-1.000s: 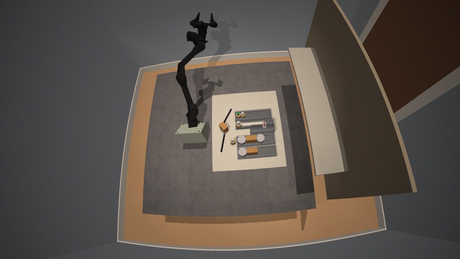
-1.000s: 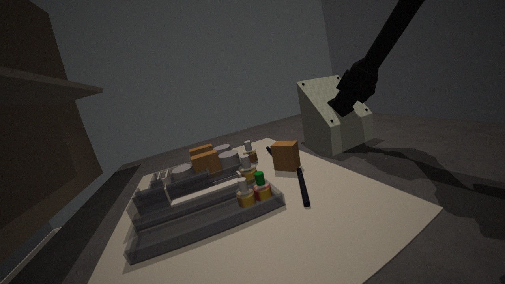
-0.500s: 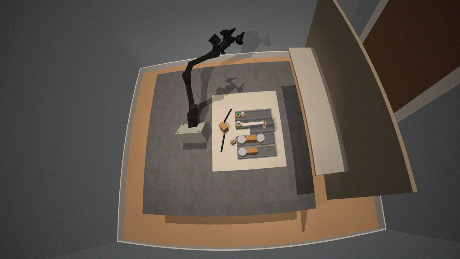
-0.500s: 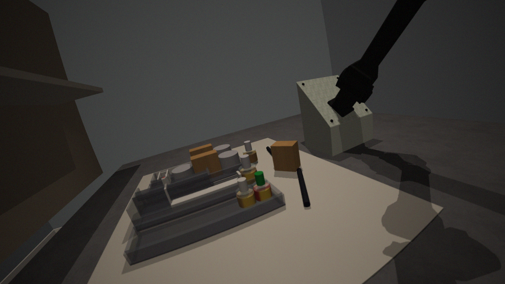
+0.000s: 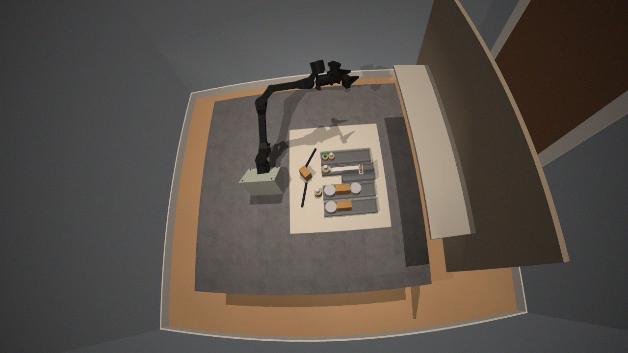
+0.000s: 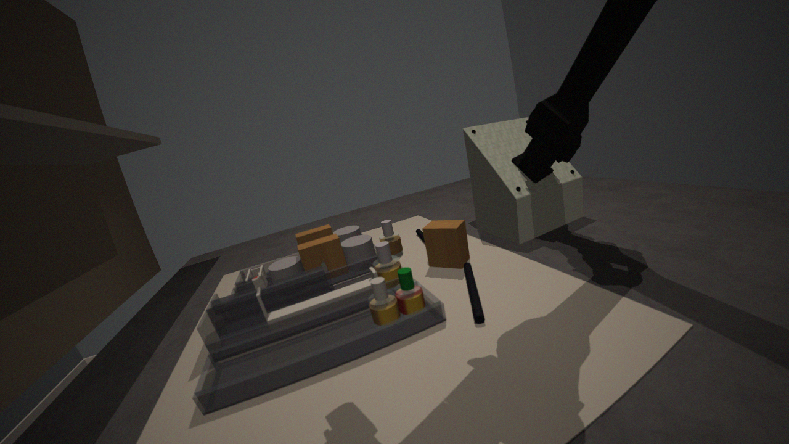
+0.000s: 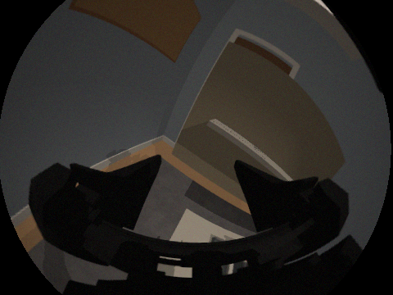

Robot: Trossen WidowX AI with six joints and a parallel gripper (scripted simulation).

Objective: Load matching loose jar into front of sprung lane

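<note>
The white pusher strip lies 40 cm to the right of my gripper tip, 32 cm below it and 14 cm behind it. From my gripper tip the other things lie so: red mark: 42 cm to the right, 29 cm below, 7 cm behind; then shelf: 45 cm to the right, 26 cm ahead; then sprung lane: 40 cm to the right, 35 cm below, 10 cm behind.
</note>
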